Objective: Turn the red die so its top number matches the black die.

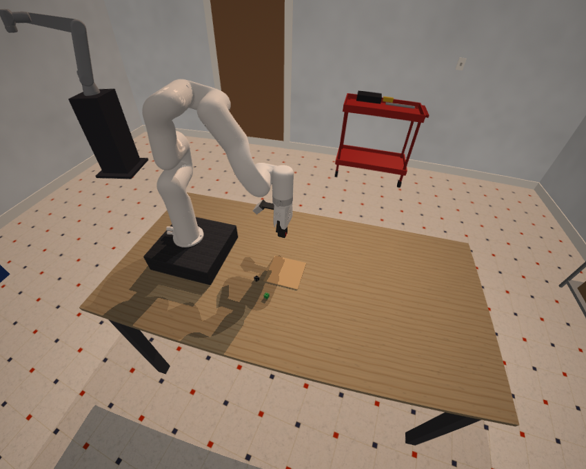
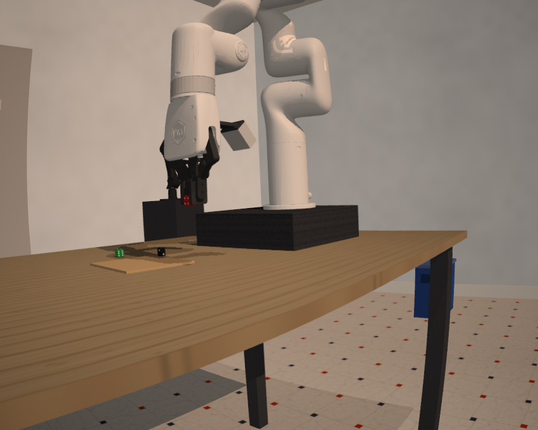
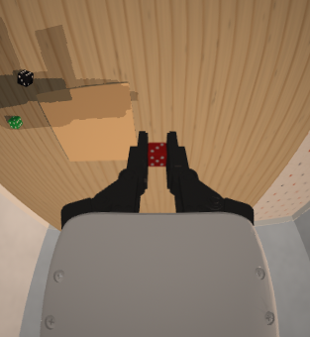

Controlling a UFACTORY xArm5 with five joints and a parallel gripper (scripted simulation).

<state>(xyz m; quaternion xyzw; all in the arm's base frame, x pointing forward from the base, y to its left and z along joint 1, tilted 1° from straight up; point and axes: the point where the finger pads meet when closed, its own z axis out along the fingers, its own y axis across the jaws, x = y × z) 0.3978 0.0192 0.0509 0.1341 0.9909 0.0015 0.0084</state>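
My gripper is now 120 mm above the tan mat, 110 mm to the left of it and 20 mm short of it. From my hand the other things lie so: black die 160 mm to the right, 110 mm below, 90 mm behind; green die 240 mm to the right, 110 mm below, 40 mm behind; red die 10 mm below, 10 mm ahead.
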